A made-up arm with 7 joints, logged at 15 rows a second.
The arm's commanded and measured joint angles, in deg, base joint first. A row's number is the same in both.
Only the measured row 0 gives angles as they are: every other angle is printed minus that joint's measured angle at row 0.
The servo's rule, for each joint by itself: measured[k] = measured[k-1] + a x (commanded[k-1-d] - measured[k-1]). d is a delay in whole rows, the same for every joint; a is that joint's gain. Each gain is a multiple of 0.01, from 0.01 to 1. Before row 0 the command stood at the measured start. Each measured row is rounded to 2 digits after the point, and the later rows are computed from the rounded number. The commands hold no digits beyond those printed.
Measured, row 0:
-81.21, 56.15, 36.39, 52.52, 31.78, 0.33, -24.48
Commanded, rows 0 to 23:
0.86, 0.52, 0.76, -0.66, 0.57, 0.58, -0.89
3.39, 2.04, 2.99, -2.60, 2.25, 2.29, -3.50
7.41, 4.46, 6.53, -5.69, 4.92, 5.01, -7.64
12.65, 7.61, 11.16, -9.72, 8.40, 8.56, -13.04
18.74, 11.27, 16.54, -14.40, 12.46, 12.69, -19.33
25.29, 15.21, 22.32, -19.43, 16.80, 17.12, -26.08
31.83, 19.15, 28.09, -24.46, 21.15, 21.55, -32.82
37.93, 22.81, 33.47, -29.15, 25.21, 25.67, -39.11
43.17, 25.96, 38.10, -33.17, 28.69, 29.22, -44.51
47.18, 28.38, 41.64, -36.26, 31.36, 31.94, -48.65
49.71, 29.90, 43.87, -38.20, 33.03, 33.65, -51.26
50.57, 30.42, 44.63, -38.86, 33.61, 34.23, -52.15
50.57, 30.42, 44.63, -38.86, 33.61, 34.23, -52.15
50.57, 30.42, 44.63, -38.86, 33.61, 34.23, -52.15
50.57, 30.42, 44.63, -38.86, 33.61, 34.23, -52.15
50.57, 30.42, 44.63, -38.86, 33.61, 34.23, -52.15
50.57, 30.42, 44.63, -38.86, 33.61, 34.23, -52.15
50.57, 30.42, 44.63, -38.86, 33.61, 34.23, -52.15
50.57, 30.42, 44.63, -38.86, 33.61, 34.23, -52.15
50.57, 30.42, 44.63, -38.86, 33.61, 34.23, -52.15
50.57, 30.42, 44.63, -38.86, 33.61, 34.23, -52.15
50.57, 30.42, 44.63, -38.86, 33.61, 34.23, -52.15
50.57, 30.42, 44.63, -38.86, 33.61, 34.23, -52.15
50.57, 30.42, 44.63, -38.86, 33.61, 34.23, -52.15
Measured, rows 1 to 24:
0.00, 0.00, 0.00, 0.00, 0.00, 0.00, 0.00
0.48, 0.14, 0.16, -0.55, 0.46, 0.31, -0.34
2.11, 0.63, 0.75, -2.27, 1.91, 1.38, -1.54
5.08, 1.63, 1.96, -5.14, 4.35, 3.34, -3.86
9.32, 3.18, 3.89, -8.99, 7.63, 6.16, -7.35
14.60, 5.28, 6.55, -13.53, 11.54, 9.69, -11.90
20.59, 7.86, 9.86, -18.49, 15.80, 13.70, -17.29
26.88, 10.80, 13.69, -23.50, 20.13, 17.94, -23.19
33.07, 13.92, 17.84, -28.25, 24.24, 22.11, -29.24
38.73, 17.05, 22.09, -32.38, 27.84, 25.95, -35.04
43.46, 20.00, 26.20, -35.64, 30.69, 29.18, -40.21
46.96, 22.57, 29.91, -37.79, 32.59, 31.59, -44.41
48.98, 24.61, 33.00, -38.69, 33.42, 33.02, -47.35
49.87, 26.12, 35.44, -38.83, 33.57, 33.67, -49.17
50.26, 27.24, 37.37, -38.86, 33.60, 33.97, -50.30
50.43, 28.07, 38.89, -38.86, 33.61, 34.11, -51.00
50.51, 28.68, 40.10, -38.86, 33.61, 34.17, -51.44
50.54, 29.13, 41.05, -38.86, 33.61, 34.20, -51.71
50.56, 29.47, 41.80, -38.86, 33.61, 34.22, -51.88
50.57, 29.72, 42.39, -38.86, 33.61, 34.23, -51.98
50.57, 29.90, 42.86, -38.86, 33.61, 34.23, -52.04
50.57, 30.04, 43.23, -38.86, 33.61, 34.23, -52.08
50.57, 30.14, 43.52, -38.86, 33.61, 34.23, -52.11
50.57, 30.21, 43.75, -38.86, 33.61, 34.23, -52.13
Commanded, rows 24 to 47:
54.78, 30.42, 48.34, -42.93, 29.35, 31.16, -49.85
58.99, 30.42, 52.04, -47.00, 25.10, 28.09, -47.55
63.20, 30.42, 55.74, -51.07, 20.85, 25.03, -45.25
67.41, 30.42, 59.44, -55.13, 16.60, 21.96, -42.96
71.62, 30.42, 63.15, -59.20, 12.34, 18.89, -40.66
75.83, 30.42, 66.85, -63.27, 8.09, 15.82, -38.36
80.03, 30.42, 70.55, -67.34, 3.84, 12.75, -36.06
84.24, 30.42, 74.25, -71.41, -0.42, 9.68, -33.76
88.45, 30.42, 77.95, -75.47, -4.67, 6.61, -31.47
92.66, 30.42, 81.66, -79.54, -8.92, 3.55, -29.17
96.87, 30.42, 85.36, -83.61, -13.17, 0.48, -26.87
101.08, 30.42, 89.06, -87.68, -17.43, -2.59, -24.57
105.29, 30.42, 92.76, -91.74, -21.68, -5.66, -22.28
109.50, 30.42, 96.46, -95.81, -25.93, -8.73, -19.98
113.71, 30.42, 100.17, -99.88, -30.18, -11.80, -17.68
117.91, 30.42, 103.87, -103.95, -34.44, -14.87, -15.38
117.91, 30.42, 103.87, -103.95, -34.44, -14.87, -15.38
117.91, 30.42, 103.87, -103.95, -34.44, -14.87, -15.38
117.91, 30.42, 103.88, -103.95, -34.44, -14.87, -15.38
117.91, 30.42, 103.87, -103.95, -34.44, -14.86, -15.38
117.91, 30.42, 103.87, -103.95, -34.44, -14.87, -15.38
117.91, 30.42, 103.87, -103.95, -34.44, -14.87, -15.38
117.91, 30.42, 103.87, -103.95, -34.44, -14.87, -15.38
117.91, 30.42, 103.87, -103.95, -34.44, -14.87, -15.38
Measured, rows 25 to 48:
50.57, 30.26, 43.93, -38.86, 33.61, 34.23, -52.14
52.93, 30.30, 44.86, -42.28, 30.16, 32.57, -51.27
56.32, 30.33, 46.37, -46.24, 26.06, 30.15, -49.86
60.17, 30.35, 48.34, -50.30, 21.84, 27.39, -48.11
64.22, 30.37, 50.67, -54.36, 17.60, 24.46, -46.15
68.36, 30.38, 53.29, -58.43, 13.34, 21.45, -44.06
72.54, 30.39, 56.14, -62.50, 9.09, 18.41, -41.89
76.73, 30.40, 59.17, -66.57, 4.84, 15.35, -39.67
80.94, 30.41, 62.34, -70.64, 0.58, 12.29, -37.42
85.15, 30.41, 65.62, -74.70, -3.67, 9.22, -35.16
89.36, 30.41, 68.99, -78.77, -7.92, 6.16, -32.88
93.57, 30.41, 72.43, -82.84, -12.17, 3.09, -30.60
97.78, 30.41, 75.92, -86.91, -16.43, 0.02, -28.31
101.99, 30.41, 79.46, -90.97, -20.68, -3.05, -26.02
106.20, 30.41, 83.03, -95.04, -24.93, -6.12, -23.72
110.41, 30.41, 86.63, -99.11, -29.18, -9.19, -21.42
114.61, 30.41, 90.25, -103.18, -33.44, -12.26, -19.12
116.46, 30.41, 93.11, -103.83, -34.25, -13.67, -17.70
117.27, 30.41, 95.37, -103.93, -34.40, -14.32, -16.82
117.63, 30.41, 97.16, -103.95, -34.43, -14.62, -16.27
117.79, 30.41, 98.57, -103.95, -34.44, -14.75, -15.93
117.86, 30.41, 99.68, -103.95, -34.44, -14.81, -15.72
117.89, 30.41, 100.56, -103.95, -34.44, -14.84, -15.59
117.90, 30.41, 101.26, -103.95, -34.44, -14.86, -15.51

